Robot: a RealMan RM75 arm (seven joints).
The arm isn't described. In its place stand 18 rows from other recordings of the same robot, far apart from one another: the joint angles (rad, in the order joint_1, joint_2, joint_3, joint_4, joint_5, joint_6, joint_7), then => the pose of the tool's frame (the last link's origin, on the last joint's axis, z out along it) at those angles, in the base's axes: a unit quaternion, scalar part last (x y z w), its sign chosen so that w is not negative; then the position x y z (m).
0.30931 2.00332 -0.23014 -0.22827 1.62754 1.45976 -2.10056 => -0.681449 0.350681 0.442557 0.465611 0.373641 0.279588 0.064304
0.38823 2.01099 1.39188 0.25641 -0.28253 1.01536 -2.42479 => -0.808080 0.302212 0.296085 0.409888 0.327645 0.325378 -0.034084
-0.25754 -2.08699 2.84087 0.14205 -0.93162 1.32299 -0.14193 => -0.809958 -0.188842 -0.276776 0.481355 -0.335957 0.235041 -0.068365
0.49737 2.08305 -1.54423 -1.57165 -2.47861 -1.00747 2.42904 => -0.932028 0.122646 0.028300 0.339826 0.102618 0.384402 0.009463
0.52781 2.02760 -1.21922 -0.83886 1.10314 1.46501 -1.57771 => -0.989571 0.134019 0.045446 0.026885 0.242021 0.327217 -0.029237
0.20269 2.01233 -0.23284 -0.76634 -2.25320 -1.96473 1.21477 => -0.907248 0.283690 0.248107 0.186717 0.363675 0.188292 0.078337
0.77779 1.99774 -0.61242 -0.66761 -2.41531 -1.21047 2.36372 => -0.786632 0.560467 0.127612 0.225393 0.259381 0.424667 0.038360
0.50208 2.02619 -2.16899 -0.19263 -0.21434 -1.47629 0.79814 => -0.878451 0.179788 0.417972 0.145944 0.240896 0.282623 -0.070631
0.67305 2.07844 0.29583 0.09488 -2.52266 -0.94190 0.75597 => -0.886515 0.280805 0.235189 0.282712 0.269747 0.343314 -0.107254
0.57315 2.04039 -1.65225 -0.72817 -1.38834 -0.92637 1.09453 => -0.973039 -0.024740 0.144451 0.178093 0.187638 0.362716 -0.085272
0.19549 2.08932 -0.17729 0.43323 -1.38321 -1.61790 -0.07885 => -0.665539 0.245533 0.345162 0.614520 0.318635 0.193938 -0.057134
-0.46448 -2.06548 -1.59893 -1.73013 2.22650 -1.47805 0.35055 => -0.943146 -0.306775 -0.023180 0.125805 -0.089674 0.310554 0.000627
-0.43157 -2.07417 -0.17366 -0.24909 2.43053 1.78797 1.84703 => -0.417983 0.684917 -0.055108 0.594257 -0.215675 0.226875 -0.067251
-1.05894 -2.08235 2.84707 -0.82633 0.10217 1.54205 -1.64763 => -0.908247 -0.379536 -0.026691 0.174149 -0.256686 0.392382 0.039337
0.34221 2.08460 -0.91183 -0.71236 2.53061 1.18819 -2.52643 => -0.638126 0.070769 0.434351 0.631765 0.275951 0.362310 0.135039
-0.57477 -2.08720 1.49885 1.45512 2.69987 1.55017 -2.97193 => -0.846777 -0.439517 0.171636 0.245630 -0.170593 0.349310 -0.002969
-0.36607 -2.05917 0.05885 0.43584 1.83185 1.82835 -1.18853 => -0.759567 -0.254949 -0.503656 0.323094 -0.318521 0.268491 0.068346
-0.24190 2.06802 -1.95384 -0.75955 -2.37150 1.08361 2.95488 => -0.507960 0.310643 0.204714 0.776897 0.395052 0.182405 0.040152
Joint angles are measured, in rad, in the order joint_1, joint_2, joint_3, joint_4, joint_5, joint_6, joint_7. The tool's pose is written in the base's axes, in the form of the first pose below.
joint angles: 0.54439 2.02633 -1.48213 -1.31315 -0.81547 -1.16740 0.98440
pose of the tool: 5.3, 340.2, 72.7, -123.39, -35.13, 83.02
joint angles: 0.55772 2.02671 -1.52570 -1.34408 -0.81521 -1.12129 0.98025
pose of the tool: -8.0, 336.3, 65.9, -124.02, -36.57, 82.91
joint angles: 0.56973 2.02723 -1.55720 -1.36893 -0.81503 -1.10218 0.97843
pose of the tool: -18.9, 330.4, 61.0, -124.64, -38.62, 83.57
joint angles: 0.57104 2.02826 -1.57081 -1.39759 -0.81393 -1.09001 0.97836
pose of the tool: -25.9, 325.2, 61.2, -124.28, -40.16, 84.21
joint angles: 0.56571 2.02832 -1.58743 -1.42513 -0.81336 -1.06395 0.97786
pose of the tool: -30.4, 321.8, 60.9, -123.91, -40.54, 84.10
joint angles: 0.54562 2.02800 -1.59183 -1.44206 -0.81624 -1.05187 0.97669
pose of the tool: -27.3, 320.5, 61.8, -123.53, -39.94, 83.36
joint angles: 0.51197 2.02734 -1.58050 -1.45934 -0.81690 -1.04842 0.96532
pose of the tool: -19.1, 320.5, 67.1, -122.03, -39.21, 82.09
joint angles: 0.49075 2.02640 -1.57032 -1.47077 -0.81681 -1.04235 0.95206
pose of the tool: -13.7, 321.2, 71.4, -120.65, -38.90, 80.88
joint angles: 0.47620 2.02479 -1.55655 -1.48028 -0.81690 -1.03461 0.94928
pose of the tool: -9.6, 322.9, 76.6, -119.48, -38.22, 79.94
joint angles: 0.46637 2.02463 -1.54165 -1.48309 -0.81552 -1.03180 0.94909
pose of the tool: -5.8, 324.8, 81.1, -118.55, -37.42, 79.38
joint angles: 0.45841 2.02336 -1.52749 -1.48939 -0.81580 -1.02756 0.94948
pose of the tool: -3.1, 326.3, 85.9, -117.61, -36.98, 78.76
